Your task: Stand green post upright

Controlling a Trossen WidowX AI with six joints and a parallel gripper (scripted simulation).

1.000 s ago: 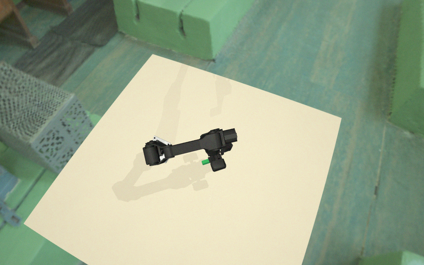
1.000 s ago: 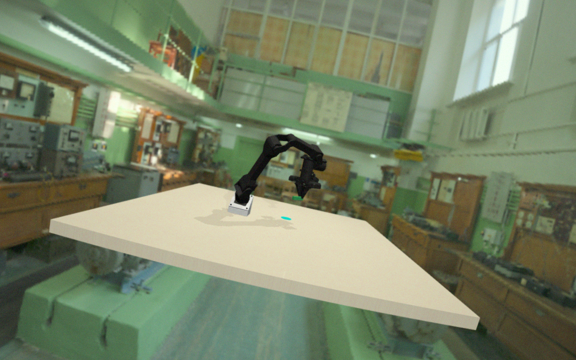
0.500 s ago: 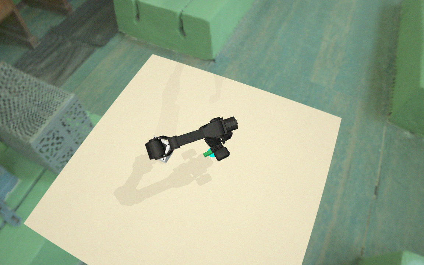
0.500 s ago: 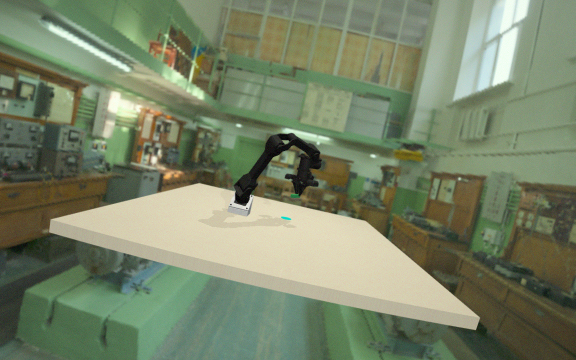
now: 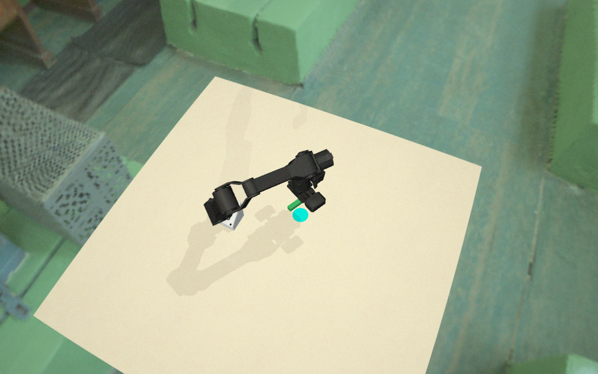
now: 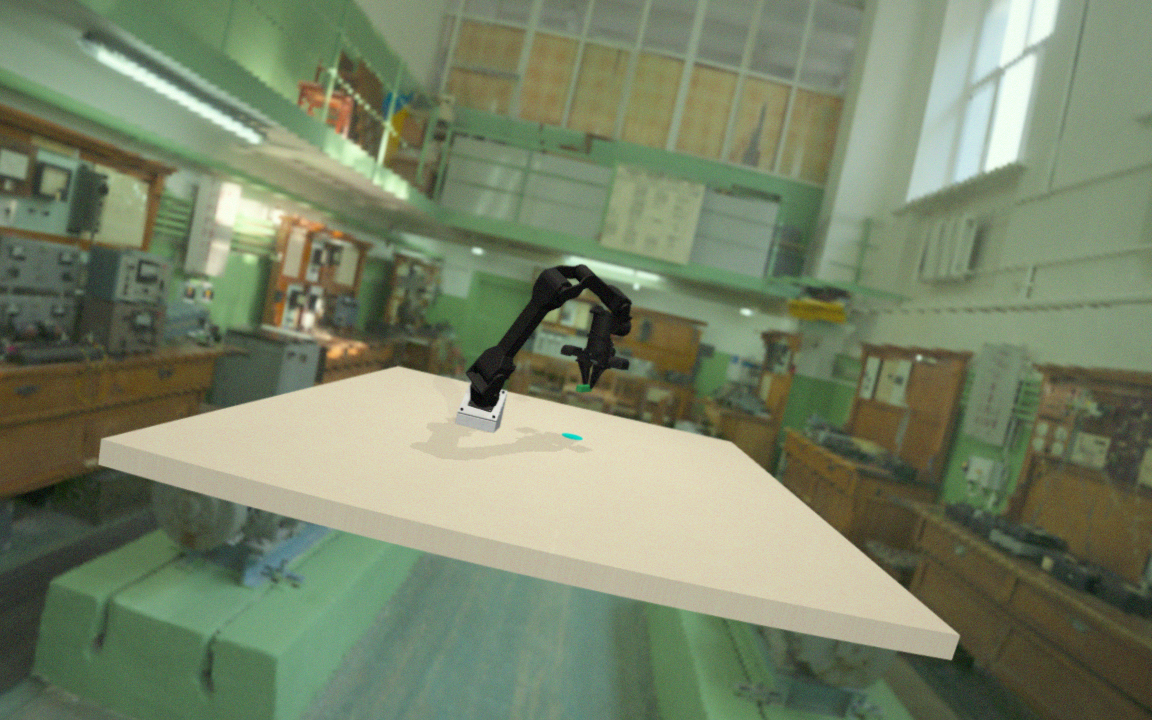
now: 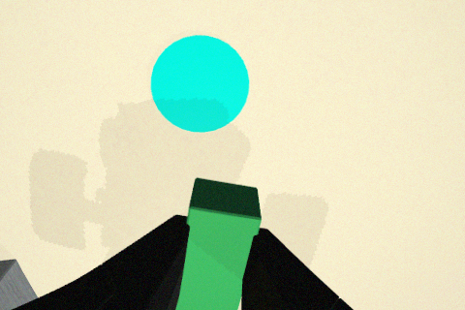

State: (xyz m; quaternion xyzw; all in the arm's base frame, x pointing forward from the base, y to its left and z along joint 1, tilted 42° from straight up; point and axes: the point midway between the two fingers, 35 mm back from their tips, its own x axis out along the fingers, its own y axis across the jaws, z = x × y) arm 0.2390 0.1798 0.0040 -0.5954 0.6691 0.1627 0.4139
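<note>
The cyan circle is 10 mm behind my gripper tip, 20 mm to the left of it and 150 mm below it. Also, from my gripper tip: green post 10 mm behind, 20 mm to the right.
</note>
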